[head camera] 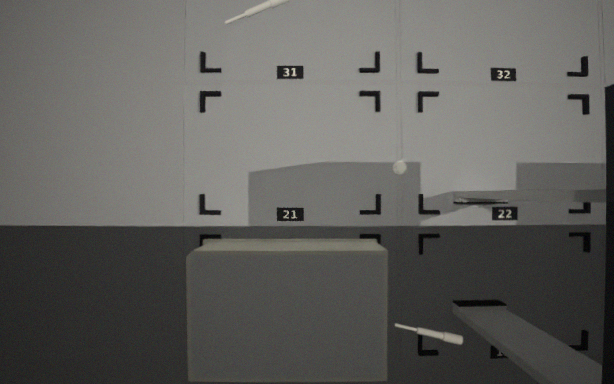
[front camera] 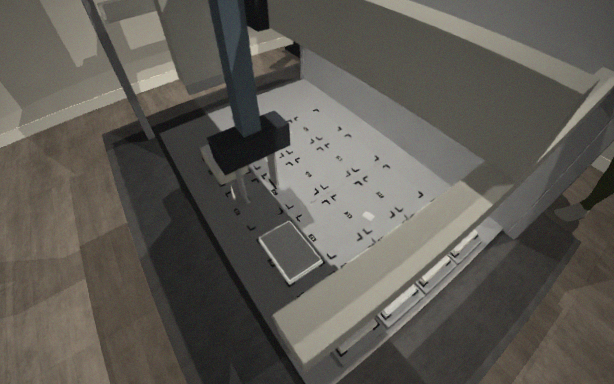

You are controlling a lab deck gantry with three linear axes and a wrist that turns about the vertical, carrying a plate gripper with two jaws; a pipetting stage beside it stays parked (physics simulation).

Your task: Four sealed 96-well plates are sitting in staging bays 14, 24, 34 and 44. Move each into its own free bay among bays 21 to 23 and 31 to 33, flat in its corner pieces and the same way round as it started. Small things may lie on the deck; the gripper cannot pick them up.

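Frame: origin at the robot's base, x ahead, y left, z up, level; metres.
Where they show: gripper, between the fingertips: [head camera: 476, 251] [front camera: 260, 191]; robot's base, origin of its link: [head camera: 206, 350] [front camera: 203, 158].
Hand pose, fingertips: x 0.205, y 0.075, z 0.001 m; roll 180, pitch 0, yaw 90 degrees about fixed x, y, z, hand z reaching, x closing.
Things, the pixels of their top centre, and the offset from my fingertips.
- nearest plate, centre of its top: [front camera: 338, 308] dx +0.351, dy -0.032, dz +0.028 m
- second plate, centre of its top: [front camera: 380, 276] dx +0.351, dy +0.075, dz +0.028 m
- third plate, centre of its top: [front camera: 416, 248] dx +0.351, dy +0.182, dz +0.028 m
- fourth plate, centre of its top: [front camera: 446, 223] dx +0.351, dy +0.289, dz +0.028 m
- cream block, centre of its top: [head camera: 287, 317] [front camera: 222, 154] dx -0.141, dy -0.032, dz +0.041 m
- light-rimmed plate, centre of its top: [front camera: 289, 248] dx +0.187, dy -0.032, dz +0.013 m
- pale pen-like stick, centre of its top: [head camera: 430, 335] dx -0.038, dy -0.060, dz +0.007 m
- small disc, centre of its top: [head camera: 401, 167] dx -0.059, dy +0.064, dz +0.003 m
My gripper [front camera: 261, 194] [head camera: 480, 252] is open, its two jaws apart with nothing between them. It hangs above the deck around bays 22 and 12. Under the cream beam in the front view, the sealed plates show as pale edges: the nearest plate [front camera: 357, 340] is partly hidden, followed by a second plate [front camera: 400, 301], a third plate [front camera: 435, 270] and a fourth plate [front camera: 465, 243], in a row of staging bays. Corner pieces and labels for bays 31 [head camera: 290, 72], 32 [head camera: 503, 74], 21 [head camera: 290, 214] and 22 [head camera: 504, 213] show in the head view.
A cream block [front camera: 212, 162] [head camera: 287, 315] stands in bay 11. A light-rimmed plate [front camera: 290, 252] lies in bay 13. A pale pen-like stick [head camera: 440, 335] lies in bay 12, another stick [head camera: 256, 9] above label 31, and a small disc [head camera: 399, 167] between bays 21 and 22.
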